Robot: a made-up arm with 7 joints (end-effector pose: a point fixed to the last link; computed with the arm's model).
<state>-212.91 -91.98 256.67 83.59 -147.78 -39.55 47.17</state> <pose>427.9 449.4 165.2 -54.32 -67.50 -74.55</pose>
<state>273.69 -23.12 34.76 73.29 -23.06 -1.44 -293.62</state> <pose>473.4 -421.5 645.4 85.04 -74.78 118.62</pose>
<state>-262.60 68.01 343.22 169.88 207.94 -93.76 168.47</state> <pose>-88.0 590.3 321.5 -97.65 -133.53 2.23</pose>
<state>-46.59 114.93 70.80 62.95 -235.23 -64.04 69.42</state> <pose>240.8 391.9 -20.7 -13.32 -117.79 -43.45</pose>
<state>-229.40 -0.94 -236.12 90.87 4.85 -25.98 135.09</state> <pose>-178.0 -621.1 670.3 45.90 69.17 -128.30</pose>
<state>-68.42 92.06 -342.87 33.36 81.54 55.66 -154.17</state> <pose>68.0 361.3 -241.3 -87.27 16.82 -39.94</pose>
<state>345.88 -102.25 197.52 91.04 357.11 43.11 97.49</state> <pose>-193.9 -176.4 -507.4 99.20 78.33 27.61</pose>
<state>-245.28 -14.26 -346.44 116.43 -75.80 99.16 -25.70</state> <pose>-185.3 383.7 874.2 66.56 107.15 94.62</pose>
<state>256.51 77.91 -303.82 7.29 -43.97 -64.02 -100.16</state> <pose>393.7 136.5 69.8 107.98 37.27 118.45</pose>
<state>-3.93 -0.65 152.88 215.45 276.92 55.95 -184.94</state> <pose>345.2 -159.1 886.3 -3.35 63.11 71.92</pose>
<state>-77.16 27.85 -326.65 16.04 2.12 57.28 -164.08</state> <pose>181.3 -0.5 -256.4 -54.45 -103.23 -35.69</pose>
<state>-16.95 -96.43 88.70 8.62 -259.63 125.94 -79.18</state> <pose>382.8 193.5 128.4 -120.12 -92.04 19.24</pose>
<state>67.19 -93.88 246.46 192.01 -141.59 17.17 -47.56</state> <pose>-405.5 -700.0 260.5 99.21 -14.93 -63.17</pose>
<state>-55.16 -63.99 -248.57 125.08 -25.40 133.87 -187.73</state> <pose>131.4 648.5 324.1 -47.60 115.33 -113.14</pose>
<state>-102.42 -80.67 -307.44 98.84 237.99 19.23 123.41</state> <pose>632.8 171.5 682.5 25.12 30.50 88.66</pose>
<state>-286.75 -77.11 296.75 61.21 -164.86 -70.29 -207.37</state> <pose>413.8 -13.9 459.1 -89.24 -35.05 -37.25</pose>
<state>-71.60 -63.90 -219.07 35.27 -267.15 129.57 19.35</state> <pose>148.7 116.9 -241.3 103.96 -52.38 -119.27</pose>
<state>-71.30 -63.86 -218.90 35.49 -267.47 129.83 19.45</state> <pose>146.3 119.3 -241.3 103.35 -51.53 -119.25</pose>
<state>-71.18 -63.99 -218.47 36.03 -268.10 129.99 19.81</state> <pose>142.8 121.4 -242.4 102.25 -50.54 -118.83</pose>
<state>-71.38 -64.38 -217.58 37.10 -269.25 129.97 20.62</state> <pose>137.2 123.3 -245.6 100.34 -49.34 -117.76</pose>
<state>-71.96 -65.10 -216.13 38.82 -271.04 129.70 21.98</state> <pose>129.1 124.8 -251.4 97.53 -47.85 -115.84</pose>
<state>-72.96 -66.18 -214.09 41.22 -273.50 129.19 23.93</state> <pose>118.1 125.6 -259.8 93.82 -46.05 -113.04</pose>
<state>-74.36 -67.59 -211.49 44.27 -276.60 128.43 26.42</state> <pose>104.0 126.0 -270.5 89.44 -43.84 -109.44</pose>
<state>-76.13 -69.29 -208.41 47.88 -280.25 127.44 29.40</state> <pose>86.7 126.1 -282.8 84.68 -41.21 -105.19</pose>
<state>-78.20 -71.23 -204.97 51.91 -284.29 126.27 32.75</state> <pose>66.7 126.2 -296.0 79.90 -38.18 -100.55</pose>
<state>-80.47 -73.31 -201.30 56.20 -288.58 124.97 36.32</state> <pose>44.5 127.0 -309.3 75.44 -34.78 -95.80</pose>
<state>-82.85 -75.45 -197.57 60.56 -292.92 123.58 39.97</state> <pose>21.1 129.1 -321.8 71.62 -31.18 -91.20</pose>
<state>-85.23 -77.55 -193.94 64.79 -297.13 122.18 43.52</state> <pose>-2.3 132.8 -332.8 68.60 -27.58 -87.01</pose>
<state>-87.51 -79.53 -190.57 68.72 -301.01 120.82 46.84</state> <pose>-24.3 137.9 -342.0 66.46 -24.24 -83.41</pose>
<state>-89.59 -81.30 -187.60 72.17 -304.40 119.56 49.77</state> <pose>-43.7 144.1 -349.3 65.12 -21.36 -80.50</pose>
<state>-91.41 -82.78 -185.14 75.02 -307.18 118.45 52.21</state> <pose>-59.4 150.7 -354.8 64.43 -19.09 -78.33</pose>
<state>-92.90 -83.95 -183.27 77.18 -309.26 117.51 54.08</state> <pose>-71.0 156.3 -358.8 64.19 -17.53 -76.85</pose>
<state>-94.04 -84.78 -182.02 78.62 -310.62 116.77 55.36</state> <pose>-78.3 160.3 -361.7 64.20 -16.68 -75.99</pose>
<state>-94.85 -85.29 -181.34 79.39 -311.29 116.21 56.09</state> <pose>-81.8 162.4 -363.7 64.33 -16.47 -75.67</pose>
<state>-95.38 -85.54 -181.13 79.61 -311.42 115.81 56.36</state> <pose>-82.1 162.5 -365.2 64.51 -16.75 -75.75</pose>
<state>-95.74 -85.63 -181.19 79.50 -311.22 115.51 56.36</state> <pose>-80.8 161.5 -366.3 64.68 -17.31 -76.05</pose>
